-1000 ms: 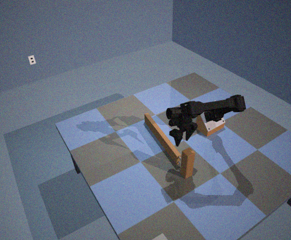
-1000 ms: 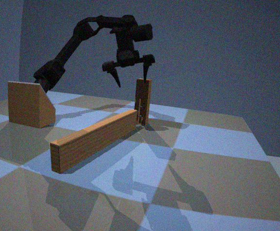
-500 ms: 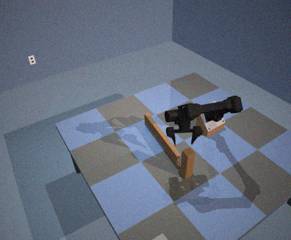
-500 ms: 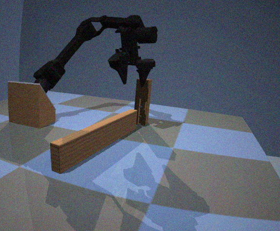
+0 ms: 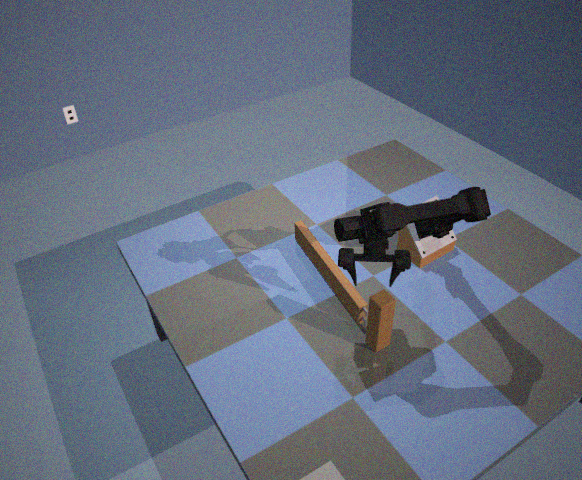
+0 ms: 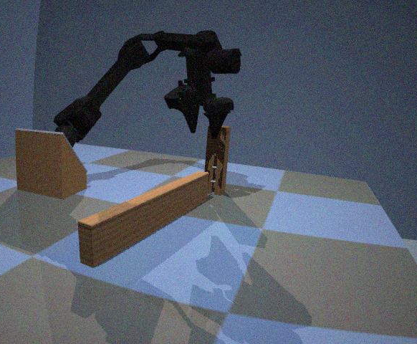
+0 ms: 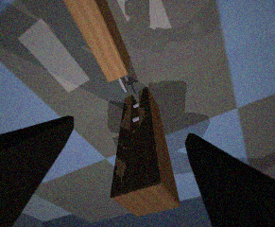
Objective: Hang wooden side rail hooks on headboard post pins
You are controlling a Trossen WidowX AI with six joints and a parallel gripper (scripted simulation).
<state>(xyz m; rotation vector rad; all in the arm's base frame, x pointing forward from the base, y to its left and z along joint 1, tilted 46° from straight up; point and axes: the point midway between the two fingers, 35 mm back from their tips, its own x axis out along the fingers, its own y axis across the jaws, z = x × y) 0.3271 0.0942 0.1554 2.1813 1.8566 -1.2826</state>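
Right now my gripper tip is 7 cm to the right of the headboard post, 7 cm above it and 2 cm short of it.
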